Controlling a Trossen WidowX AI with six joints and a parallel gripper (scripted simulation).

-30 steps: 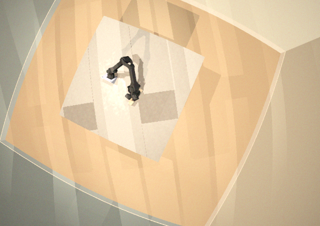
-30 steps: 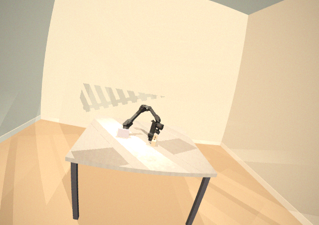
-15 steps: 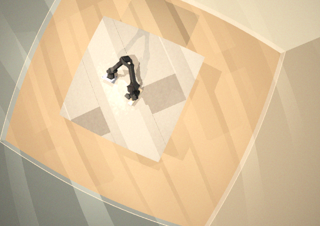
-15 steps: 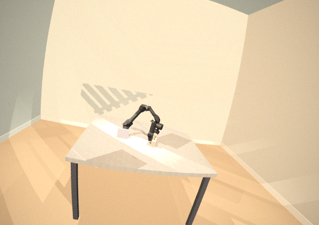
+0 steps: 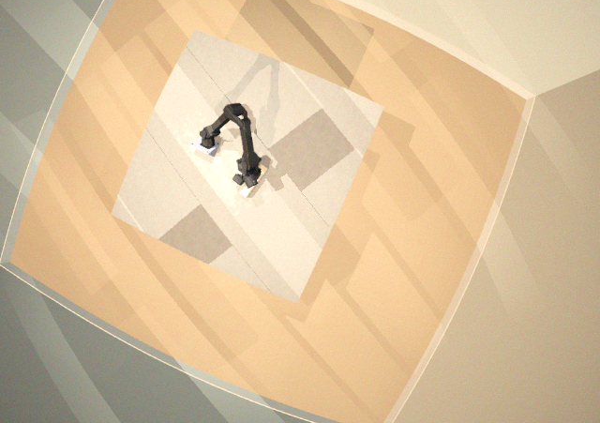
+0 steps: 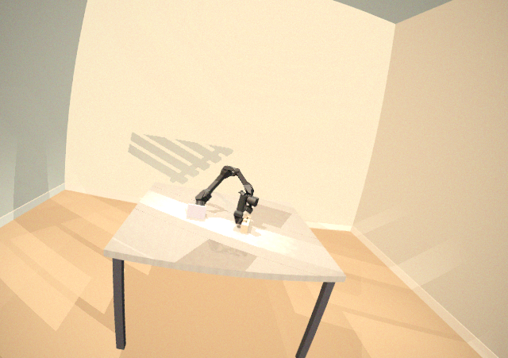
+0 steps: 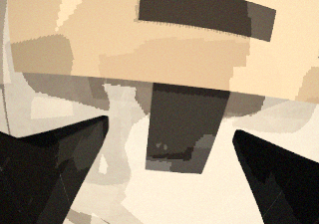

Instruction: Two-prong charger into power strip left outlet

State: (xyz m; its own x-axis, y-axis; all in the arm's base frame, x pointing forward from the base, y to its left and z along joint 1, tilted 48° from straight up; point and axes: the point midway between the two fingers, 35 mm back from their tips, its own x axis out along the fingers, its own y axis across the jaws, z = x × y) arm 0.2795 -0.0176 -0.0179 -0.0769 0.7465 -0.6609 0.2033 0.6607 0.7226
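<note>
My gripper tip is now 30 mm short of the two-prong charger, 10 mm to the left of it and 10 mm below it.
</note>
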